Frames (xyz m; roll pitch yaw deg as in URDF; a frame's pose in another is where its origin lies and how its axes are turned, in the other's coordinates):
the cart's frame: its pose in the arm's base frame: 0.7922 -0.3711 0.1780 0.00 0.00 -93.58
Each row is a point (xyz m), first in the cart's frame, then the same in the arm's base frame.
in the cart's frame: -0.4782 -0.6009 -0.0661
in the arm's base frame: 0.2223 0.1437 0.1119
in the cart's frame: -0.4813 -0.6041 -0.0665
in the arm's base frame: 0.2193 0.1470 0.1115
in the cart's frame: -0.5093 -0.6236 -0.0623
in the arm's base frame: 0.2016 0.1761 0.1157
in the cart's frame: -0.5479 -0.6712 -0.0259
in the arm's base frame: 0.1565 0.2176 0.1521
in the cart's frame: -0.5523 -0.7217 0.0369
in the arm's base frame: 0.1064 0.2252 0.2149
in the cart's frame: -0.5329 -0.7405 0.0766
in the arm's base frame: 0.0864 0.2070 0.2546
